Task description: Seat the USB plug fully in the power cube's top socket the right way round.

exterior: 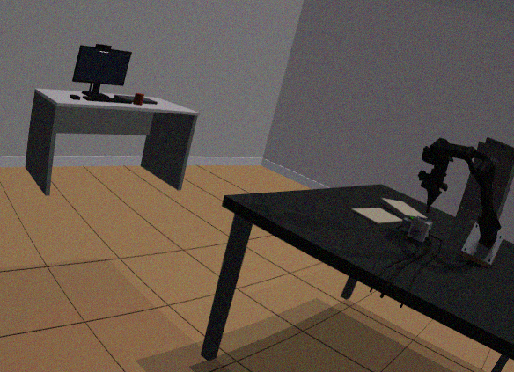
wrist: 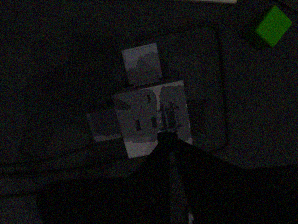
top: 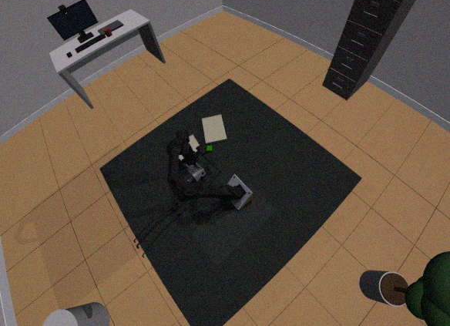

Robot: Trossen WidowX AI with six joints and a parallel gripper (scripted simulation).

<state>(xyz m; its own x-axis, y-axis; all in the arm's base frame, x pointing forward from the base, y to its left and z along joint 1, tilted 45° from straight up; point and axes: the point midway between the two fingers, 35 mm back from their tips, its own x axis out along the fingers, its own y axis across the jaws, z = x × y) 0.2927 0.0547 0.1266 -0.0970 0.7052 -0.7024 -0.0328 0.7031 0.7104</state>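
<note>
The USB plug is 20 mm below my gripper tip. The rest, counted from my gripper tip: small green block 150 mm to the right, 120 mm below, 110 mm ahead.
</note>
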